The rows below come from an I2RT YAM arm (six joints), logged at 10 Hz.
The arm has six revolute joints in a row. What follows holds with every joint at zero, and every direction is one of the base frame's.
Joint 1 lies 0.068 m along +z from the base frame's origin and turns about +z.
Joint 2 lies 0.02 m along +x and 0.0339 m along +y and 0.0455 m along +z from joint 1 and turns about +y.
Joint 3 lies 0.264 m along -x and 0.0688 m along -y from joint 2 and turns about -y.
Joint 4 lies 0.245 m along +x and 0.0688 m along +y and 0.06 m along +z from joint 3 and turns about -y.
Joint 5 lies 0.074 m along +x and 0.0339 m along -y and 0.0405 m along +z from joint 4 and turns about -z.
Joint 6 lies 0.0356 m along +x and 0.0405 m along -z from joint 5 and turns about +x.
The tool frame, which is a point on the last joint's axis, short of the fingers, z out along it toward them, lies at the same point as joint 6; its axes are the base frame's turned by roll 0, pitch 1.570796 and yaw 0 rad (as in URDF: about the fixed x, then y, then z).
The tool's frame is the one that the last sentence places.
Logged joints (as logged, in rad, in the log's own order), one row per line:
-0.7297, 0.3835, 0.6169, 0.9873, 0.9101, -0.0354
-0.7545, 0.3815, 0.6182, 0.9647, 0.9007, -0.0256
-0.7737, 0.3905, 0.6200, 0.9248, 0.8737, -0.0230
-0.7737, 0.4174, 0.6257, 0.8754, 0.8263, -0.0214
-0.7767, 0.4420, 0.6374, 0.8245, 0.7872, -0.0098
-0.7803, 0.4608, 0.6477, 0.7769, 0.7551, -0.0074
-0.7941, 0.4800, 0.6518, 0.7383, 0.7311, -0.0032
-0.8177, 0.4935, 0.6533, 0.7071, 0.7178, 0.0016
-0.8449, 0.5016, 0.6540, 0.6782, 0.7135, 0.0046
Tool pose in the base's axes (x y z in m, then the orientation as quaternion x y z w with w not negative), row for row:
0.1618, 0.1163, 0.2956, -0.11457, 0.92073, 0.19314, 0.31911
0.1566, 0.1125, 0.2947, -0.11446, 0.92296, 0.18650, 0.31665
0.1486, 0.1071, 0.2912, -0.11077, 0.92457, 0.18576, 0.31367
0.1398, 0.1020, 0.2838, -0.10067, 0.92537, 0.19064, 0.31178
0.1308, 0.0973, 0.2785, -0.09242, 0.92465, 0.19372, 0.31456
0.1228, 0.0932, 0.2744, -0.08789, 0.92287, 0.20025, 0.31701
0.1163, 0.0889, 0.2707, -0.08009, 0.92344, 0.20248, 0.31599
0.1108, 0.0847, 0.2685, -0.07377, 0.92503, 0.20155, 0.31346
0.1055, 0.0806, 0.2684, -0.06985, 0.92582, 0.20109, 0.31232
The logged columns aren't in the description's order. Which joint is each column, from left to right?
Columns, left to right: joint 4, joint 6, joint 1, joint 2, joint 3, joint 5.
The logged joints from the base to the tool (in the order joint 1, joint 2, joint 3, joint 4, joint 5, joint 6), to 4 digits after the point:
0.6169, 0.9873, 0.9101, -0.7297, -0.0354, 0.3835
0.6182, 0.9647, 0.9007, -0.7545, -0.0256, 0.3815
0.6200, 0.9248, 0.8737, -0.7737, -0.0230, 0.3905
0.6257, 0.8754, 0.8263, -0.7737, -0.0214, 0.4174
0.6374, 0.8245, 0.7872, -0.7767, -0.0098, 0.4420
0.6477, 0.7769, 0.7551, -0.7803, -0.0074, 0.4608
0.6518, 0.7383, 0.7311, -0.7941, -0.0032, 0.4800
0.6533, 0.7071, 0.7178, -0.8177, 0.0016, 0.4935
0.6540, 0.6782, 0.7135, -0.8449, 0.0046, 0.5016

